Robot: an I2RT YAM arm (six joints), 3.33 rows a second.
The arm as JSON. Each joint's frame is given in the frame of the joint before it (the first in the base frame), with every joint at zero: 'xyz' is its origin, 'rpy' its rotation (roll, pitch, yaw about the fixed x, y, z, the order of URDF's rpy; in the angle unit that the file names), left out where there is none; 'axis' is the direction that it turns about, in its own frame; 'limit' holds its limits. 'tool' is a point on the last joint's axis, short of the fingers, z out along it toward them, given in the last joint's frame.
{
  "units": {
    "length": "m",
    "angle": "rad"
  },
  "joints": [
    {
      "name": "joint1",
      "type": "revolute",
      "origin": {
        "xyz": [
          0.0,
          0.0,
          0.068
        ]
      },
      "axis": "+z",
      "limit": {
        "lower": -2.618,
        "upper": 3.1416
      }
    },
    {
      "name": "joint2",
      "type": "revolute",
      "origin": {
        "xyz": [
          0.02,
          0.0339,
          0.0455
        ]
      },
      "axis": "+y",
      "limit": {
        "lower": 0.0,
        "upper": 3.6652
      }
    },
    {
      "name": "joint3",
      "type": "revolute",
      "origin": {
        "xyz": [
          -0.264,
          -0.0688,
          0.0
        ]
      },
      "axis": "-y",
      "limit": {
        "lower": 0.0,
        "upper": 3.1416
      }
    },
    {
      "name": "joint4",
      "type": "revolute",
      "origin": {
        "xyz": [
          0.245,
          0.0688,
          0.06
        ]
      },
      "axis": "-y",
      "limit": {
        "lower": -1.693,
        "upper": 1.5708
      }
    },
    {
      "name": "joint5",
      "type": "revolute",
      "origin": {
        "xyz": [
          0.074,
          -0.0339,
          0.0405
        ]
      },
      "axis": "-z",
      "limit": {
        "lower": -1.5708,
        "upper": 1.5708
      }
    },
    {
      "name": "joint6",
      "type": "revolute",
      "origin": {
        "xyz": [
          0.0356,
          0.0,
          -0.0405
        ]
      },
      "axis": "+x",
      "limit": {
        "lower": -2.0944,
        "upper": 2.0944
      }
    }
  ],
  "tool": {
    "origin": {
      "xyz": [
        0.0,
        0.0,
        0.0
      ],
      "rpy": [
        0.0,
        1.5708,
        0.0
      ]
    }
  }
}
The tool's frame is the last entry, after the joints.
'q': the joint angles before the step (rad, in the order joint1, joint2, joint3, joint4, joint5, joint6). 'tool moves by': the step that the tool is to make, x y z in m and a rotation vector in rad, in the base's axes. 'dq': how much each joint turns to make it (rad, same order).
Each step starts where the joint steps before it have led.
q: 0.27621 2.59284 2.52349 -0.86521 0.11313 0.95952
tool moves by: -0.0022 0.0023 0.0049 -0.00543 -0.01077 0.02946
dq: 0.00451 -0.01796 -0.01739 0.01101 -0.00839 -0.02503
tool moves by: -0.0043 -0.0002 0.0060 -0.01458 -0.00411 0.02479
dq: 0.00168 -0.03199 -0.03694 0.00771 -0.00190 -0.02771
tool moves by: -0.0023 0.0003 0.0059 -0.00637 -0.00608 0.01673
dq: 0.00149 -0.01491 -0.00570 -0.00344 -0.00306 -0.01694
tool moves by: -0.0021 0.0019 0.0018 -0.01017 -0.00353 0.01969
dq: 0.00433 -0.01223 -0.01619 0.00635 -0.00087 -0.01882
